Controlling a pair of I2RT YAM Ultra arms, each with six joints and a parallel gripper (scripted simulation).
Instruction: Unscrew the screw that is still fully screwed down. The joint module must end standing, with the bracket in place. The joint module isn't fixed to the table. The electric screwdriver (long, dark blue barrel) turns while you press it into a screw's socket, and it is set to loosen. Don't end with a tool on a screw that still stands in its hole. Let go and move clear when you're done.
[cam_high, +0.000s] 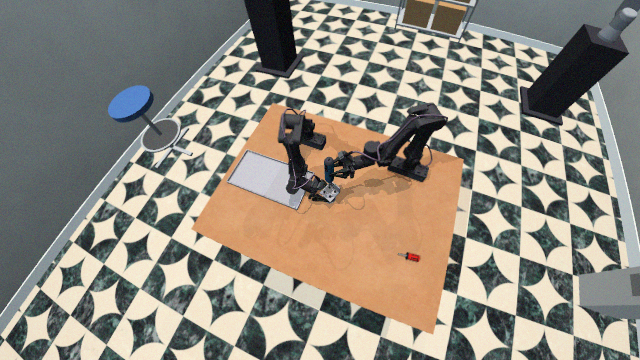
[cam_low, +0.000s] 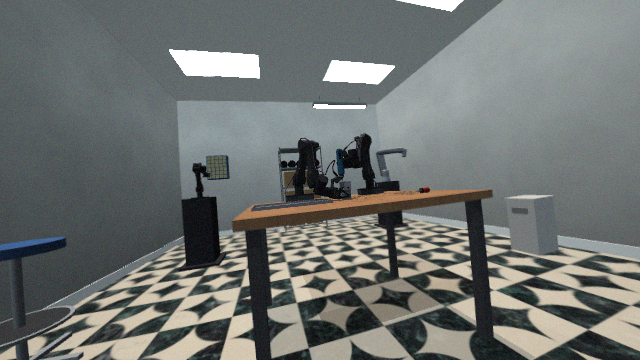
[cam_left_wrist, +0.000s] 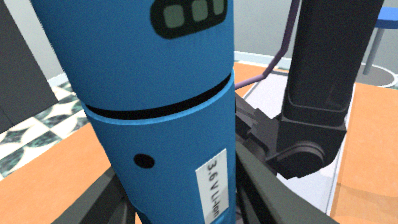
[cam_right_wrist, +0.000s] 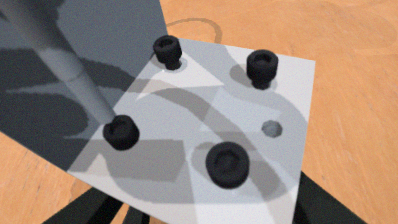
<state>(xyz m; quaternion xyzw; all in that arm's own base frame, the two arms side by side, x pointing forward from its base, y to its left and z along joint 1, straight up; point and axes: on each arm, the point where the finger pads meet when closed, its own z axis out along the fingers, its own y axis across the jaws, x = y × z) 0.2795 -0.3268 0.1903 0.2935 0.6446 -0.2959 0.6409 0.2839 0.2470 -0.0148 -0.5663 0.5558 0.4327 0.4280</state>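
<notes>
Now: right hand right at the round joint module. From my right hand the other things lie so: grey mat: 10 mm ahead, 330 mm to the right, 20 mm below; then grey bracket: 50 mm above; then screw: 10 mm ahead, 20 mm to the right, 50 mm above.
</notes>
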